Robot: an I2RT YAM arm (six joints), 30 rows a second.
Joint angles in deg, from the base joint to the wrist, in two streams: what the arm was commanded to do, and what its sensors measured. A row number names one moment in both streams.
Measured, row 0: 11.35 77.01 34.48 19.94 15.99 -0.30
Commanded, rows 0 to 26: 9.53 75.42 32.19 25.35 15.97 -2.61; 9.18 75.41 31.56 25.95 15.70 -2.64; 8.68 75.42 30.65 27.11 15.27 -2.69; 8.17 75.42 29.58 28.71 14.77 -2.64; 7.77 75.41 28.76 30.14 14.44 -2.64; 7.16 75.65 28.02 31.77 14.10 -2.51; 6.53 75.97 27.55 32.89 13.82 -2.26; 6.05 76.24 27.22 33.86 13.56 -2.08; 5.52 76.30 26.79 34.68 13.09 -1.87; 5.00 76.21 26.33 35.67 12.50 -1.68; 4.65 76.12 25.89 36.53 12.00 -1.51; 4.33 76.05 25.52 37.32 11.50 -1.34; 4.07 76.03 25.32 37.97 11.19 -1.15; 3.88 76.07 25.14 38.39 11.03 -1.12; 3.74 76.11 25.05 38.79 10.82 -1.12; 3.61 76.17 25.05 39.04 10.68 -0.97; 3.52 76.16 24.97 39.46 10.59 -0.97; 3.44 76.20 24.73 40.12 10.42 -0.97; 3.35 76.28 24.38 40.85 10.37 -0.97; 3.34 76.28 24.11 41.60 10.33 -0.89; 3.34 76.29 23.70 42.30 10.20 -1.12; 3.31 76.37 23.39 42.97 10.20 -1.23; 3.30 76.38 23.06 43.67 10.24 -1.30; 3.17 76.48 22.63 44.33 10.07 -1.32; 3.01 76.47 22.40 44.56 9.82 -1.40; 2.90 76.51 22.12 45.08 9.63 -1.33; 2.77 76.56 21.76 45.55 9.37 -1.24
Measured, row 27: 3.27 76.40 22.74 41.34 10.48 -1.26
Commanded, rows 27 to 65: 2.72 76.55 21.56 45.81 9.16 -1.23; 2.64 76.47 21.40 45.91 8.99 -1.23; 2.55 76.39 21.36 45.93 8.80 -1.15; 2.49 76.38 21.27 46.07 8.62 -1.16; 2.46 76.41 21.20 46.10 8.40 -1.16; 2.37 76.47 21.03 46.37 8.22 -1.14; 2.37 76.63 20.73 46.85 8.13 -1.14; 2.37 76.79 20.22 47.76 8.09 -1.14; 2.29 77.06 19.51 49.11 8.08 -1.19; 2.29 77.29 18.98 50.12 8.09 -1.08; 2.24 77.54 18.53 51.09 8.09 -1.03; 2.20 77.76 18.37 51.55 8.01 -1.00; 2.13 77.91 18.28 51.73 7.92 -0.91; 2.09 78.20 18.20 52.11 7.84 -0.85; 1.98 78.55 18.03 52.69 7.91 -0.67; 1.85 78.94 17.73 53.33 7.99 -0.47; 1.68 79.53 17.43 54.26 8.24 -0.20; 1.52 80.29 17.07 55.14 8.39 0.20; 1.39 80.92 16.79 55.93 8.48 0.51; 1.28 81.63 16.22 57.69 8.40 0.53; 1.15 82.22 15.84 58.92 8.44 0.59; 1.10 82.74 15.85 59.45 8.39 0.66; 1.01 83.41 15.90 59.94 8.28 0.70; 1.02 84.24 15.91 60.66 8.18 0.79; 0.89 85.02 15.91 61.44 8.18 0.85; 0.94 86.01 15.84 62.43 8.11 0.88; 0.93 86.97 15.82 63.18 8.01 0.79; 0.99 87.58 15.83 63.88 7.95 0.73; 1.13 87.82 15.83 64.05 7.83 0.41; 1.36 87.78 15.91 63.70 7.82 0.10; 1.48 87.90 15.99 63.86 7.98 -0.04; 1.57 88.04 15.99 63.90 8.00 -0.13; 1.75 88.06 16.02 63.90 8.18 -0.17; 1.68 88.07 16.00 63.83 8.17 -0.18; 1.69 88.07 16.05 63.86 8.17 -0.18; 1.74 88.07 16.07 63.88 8.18 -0.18; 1.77 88.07 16.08 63.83 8.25 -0.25; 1.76 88.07 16.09 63.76 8.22 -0.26; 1.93 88.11 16.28 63.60 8.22 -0.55
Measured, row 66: 1.37 87.13 16.47 61.84 8.34 0.67
